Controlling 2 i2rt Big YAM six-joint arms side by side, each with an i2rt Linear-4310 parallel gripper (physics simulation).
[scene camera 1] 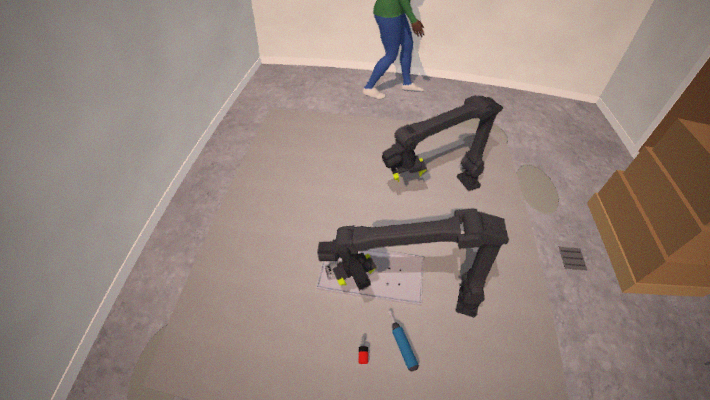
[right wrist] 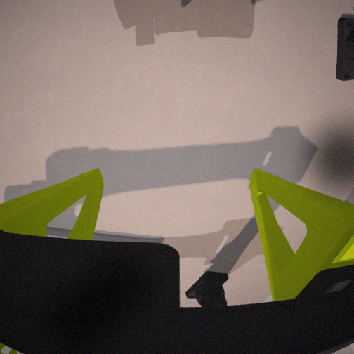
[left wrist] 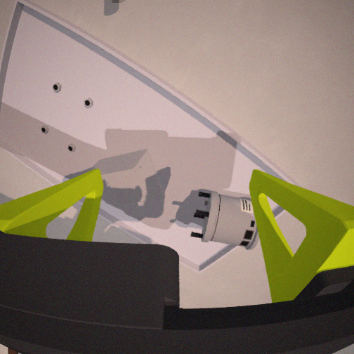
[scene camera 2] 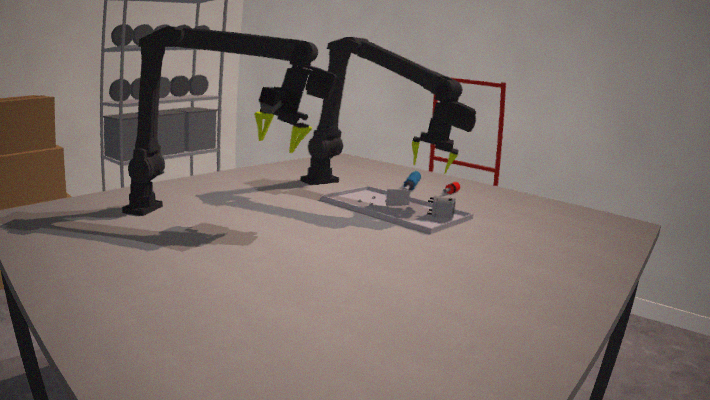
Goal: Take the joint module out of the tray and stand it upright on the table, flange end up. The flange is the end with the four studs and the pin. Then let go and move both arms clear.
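Places are measured from the left arm's base along level axes (x ahead, y left, z up), in centimetres.
Pixels of known places: left gripper, fingertip midpoint: [scene camera 2: 429,168]; right gripper, fingertip midpoint: [scene camera 1: 409,178] [scene camera 2: 275,146]; left arm's base at its link origin: [scene camera 1: 467,301] [scene camera 2: 319,181]; right arm's base at its link origin: [scene camera 1: 468,181] [scene camera 2: 142,209].
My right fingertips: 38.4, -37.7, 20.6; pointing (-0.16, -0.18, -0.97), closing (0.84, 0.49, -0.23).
Note:
For each thing: its middle in the pictures, then the offset to it from my right fingertips, as dx, dy, dz.
- grey joint module at the middle of its body: [scene camera 2: 441,207] [scene camera 1: 335,270] +16.5, +44.4, -17.0
- shallow tray at the middle of its body: [scene camera 2: 395,206] [scene camera 1: 371,273] +2.7, +38.9, -19.8
- grey angled bracket at the middle of its body: [scene camera 2: 400,201] +5.6, +38.0, -17.4
- blue-handled tool at the middle of its body: [scene camera 2: 411,182] [scene camera 1: 401,339] -16.6, +62.1, -18.6
- red-handled tool at the middle of its body: [scene camera 2: 450,188] [scene camera 1: 363,349] -4.8, +70.3, -18.9
The grey joint module [scene camera 1: 328,271] [scene camera 2: 444,208] [left wrist: 230,220] lies on its side in one end of the shallow tray [scene camera 1: 410,292] [scene camera 2: 380,216] [left wrist: 70,55]. Its dark studs point towards the picture's left in scene camera 2 and the left wrist view. In scene camera 1 the left arm partly hides it. My left gripper [scene camera 1: 356,272] [scene camera 2: 430,168] [left wrist: 175,177] is open and empty above the tray; in the left wrist view the right-hand finger overlaps the module's far end. My right gripper [scene camera 1: 409,175] [scene camera 2: 276,145] [right wrist: 176,176] is open and empty, high over the table beyond the tray.
A grey angled bracket [scene camera 2: 398,197] stands in the tray, with several small nuts [left wrist: 57,87] towards the other end. A blue-handled tool [scene camera 1: 405,347] [scene camera 2: 412,180] and a red-handled tool [scene camera 1: 363,355] [scene camera 2: 452,188] lie beside the tray. A person [scene camera 1: 395,35] stands by the far wall.

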